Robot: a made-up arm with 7 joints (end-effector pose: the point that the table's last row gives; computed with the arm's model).
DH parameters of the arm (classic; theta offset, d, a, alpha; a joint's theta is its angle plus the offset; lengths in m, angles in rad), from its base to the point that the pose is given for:
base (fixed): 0 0 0 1.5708
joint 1: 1.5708 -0.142 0 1.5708
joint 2: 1.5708 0 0 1.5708
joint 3: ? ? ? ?
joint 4: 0 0 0 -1.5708
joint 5: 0 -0.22 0 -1.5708
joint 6: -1.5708 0 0 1.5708
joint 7: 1.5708 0 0 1.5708
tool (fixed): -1.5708 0 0 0
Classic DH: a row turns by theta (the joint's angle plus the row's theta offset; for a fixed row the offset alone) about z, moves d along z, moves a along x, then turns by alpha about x.
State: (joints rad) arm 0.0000 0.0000 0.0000 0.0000 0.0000 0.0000 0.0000
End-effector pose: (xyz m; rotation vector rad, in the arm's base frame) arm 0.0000 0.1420 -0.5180 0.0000 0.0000 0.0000
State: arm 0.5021 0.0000 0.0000 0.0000 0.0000 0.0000 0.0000
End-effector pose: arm 0.2493 0.1420 -0.4541 0.0000 -0.5021 0.0000
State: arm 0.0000 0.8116 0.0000 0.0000 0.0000 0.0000 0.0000
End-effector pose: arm 0.0000 0.5178 -0.3566 0.8116 0.0000 0.0000
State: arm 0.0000 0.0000 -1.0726 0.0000 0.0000 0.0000 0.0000
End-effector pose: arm 0.0000 0.1420 -0.5180 0.0000 0.0000 -1.0726
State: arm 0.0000 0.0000 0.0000 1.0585 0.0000 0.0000 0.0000
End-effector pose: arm 0.1918 0.1420 -0.4058 0.0000 -1.0585 0.0000
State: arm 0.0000 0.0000 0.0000 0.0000 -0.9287 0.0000 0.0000
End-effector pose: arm 0.0000 0.1420 -0.5180 0.0000 0.0000 -0.9287
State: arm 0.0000 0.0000 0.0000 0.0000 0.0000 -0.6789 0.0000
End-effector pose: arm 0.0000 0.1420 -0.5180 0.0000 -0.6789 0.0000
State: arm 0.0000 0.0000 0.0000 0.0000 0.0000 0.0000 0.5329
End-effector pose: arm 0.0000 0.1420 -0.5180 -0.5329 0.0000 0.0000
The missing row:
joint 3: 1.5708 -0.298 0 1.5708
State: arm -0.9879 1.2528 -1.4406 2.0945 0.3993 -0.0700 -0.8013
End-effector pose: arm -0.1853 0.2615 -0.1518 -0.3385 -0.0695 -0.6048
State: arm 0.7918 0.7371 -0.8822 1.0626 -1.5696 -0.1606 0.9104
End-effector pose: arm 0.3702 0.3044 -0.1939 1.1261 0.3733 -2.1355
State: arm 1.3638 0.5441 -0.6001 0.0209 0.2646 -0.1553 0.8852
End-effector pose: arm 0.4358 0.4079 -0.0876 -0.0608 -1.2420 -0.5559
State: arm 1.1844 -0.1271 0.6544 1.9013 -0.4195 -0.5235 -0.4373
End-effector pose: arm 0.2853 0.2389 0.0622 -0.8038 2.3515 -1.1810
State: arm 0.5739 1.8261 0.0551 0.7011 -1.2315 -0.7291 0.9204
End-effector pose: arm 0.0510 0.5910 0.1821 1.0165 0.6004 -1.1930
